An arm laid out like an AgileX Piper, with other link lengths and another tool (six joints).
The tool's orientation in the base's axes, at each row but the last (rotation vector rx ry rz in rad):
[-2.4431, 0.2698, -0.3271]
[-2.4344, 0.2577, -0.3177]
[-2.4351, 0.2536, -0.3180]
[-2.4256, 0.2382, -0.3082]
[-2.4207, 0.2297, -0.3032]
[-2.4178, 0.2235, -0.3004]
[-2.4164, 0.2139, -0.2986]
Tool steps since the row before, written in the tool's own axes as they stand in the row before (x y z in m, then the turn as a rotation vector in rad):
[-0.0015, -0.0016, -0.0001, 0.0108, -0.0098, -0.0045]
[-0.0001, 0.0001, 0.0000, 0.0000, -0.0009, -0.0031]
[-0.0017, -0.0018, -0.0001, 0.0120, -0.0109, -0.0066]
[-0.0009, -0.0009, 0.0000, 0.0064, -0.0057, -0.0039]
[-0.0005, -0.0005, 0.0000, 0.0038, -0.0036, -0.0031]
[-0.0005, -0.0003, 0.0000, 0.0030, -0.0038, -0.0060]
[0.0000, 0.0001, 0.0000, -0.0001, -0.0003, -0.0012]
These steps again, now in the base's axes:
[-0.0013, 0.0016, 0.0008, 0.0100, 0.0020, 0.0114]
[-0.0001, 0.0000, -0.0001, -0.0008, -0.0011, 0.0029]
[-0.0015, 0.0018, 0.0009, 0.0106, 0.0013, 0.0139]
[-0.0008, 0.0009, 0.0004, 0.0055, 0.0004, 0.0076]
[-0.0004, 0.0005, 0.0002, 0.0031, -0.0001, 0.0052]
[-0.0005, 0.0003, 0.0001, 0.0015, -0.0015, 0.0074]
[0.0000, -0.0001, -0.0001, -0.0004, -0.0005, 0.0011]

